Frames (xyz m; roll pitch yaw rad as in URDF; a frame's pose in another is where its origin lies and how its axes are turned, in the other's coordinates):
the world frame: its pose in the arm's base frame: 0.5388 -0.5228 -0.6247 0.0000 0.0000 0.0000
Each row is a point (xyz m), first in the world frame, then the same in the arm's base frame.
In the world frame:
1: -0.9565 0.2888 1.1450
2: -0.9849 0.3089 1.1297
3: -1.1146 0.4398 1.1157
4: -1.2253 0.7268 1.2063
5: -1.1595 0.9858 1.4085
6: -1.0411 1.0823 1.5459
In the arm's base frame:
1: -0.4177 -0.2340 0.5203
2: -0.4461 -0.2139 0.5050
3: -0.5758 -0.0830 0.4910
4: -0.6865 0.2040 0.5816
5: -0.6207 0.4630 0.7838
6: -0.5023 0.5595 0.9212

